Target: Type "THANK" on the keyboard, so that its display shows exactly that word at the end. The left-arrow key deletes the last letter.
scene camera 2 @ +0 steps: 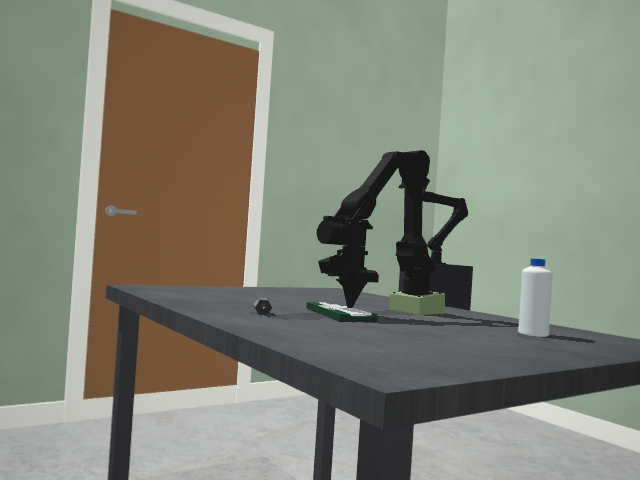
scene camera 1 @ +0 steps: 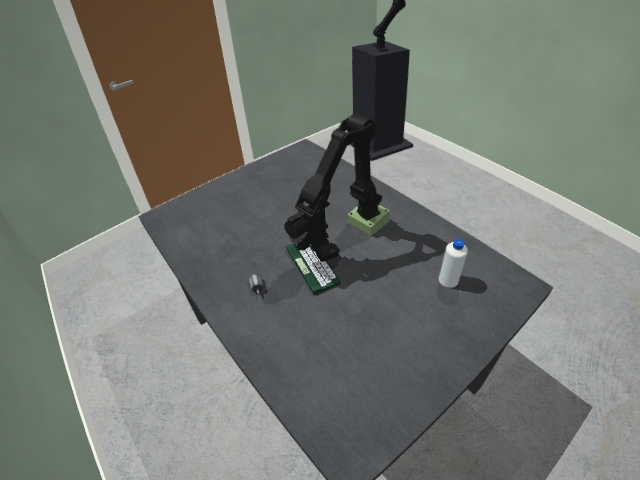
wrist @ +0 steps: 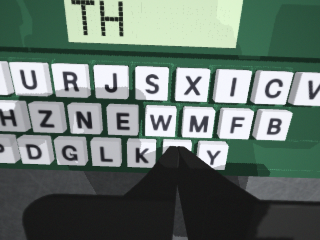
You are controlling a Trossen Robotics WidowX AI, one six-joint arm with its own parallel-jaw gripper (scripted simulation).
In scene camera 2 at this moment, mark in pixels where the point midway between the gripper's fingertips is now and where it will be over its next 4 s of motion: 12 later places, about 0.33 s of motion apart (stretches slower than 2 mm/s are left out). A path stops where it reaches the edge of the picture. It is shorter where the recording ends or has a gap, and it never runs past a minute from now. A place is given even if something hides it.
My gripper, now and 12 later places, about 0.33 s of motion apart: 349, 308; 349, 304; 349, 296; 351, 296; 351, 301; 351, 306; 350, 309; 350, 310; 350, 311; 350, 304; 352, 297; 353, 297; 353, 303
